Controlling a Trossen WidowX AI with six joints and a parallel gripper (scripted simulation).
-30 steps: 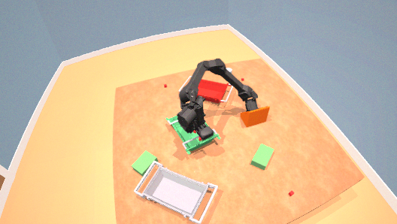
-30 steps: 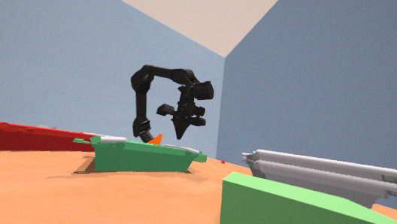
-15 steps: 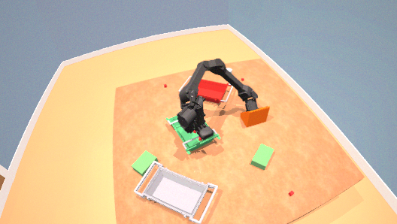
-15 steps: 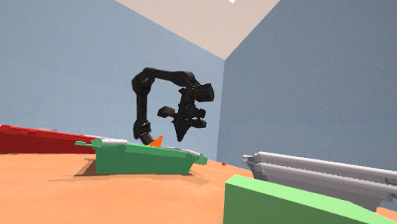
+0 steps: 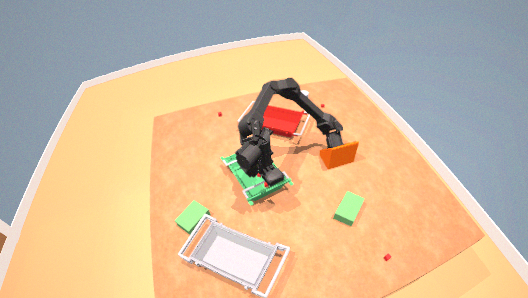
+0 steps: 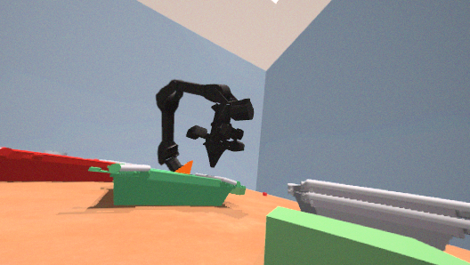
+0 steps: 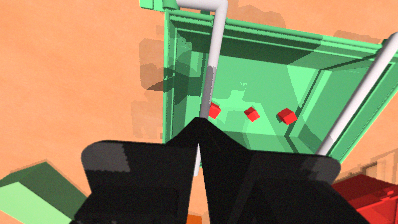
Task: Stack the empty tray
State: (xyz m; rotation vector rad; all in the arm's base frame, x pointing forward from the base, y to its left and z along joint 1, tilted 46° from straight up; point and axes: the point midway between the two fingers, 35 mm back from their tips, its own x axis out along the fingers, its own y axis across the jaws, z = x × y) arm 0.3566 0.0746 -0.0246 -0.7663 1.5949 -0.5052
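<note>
My gripper tip is now 18 cm past the red tray, 38 cm to the left of it and 4 cm above it.
</note>
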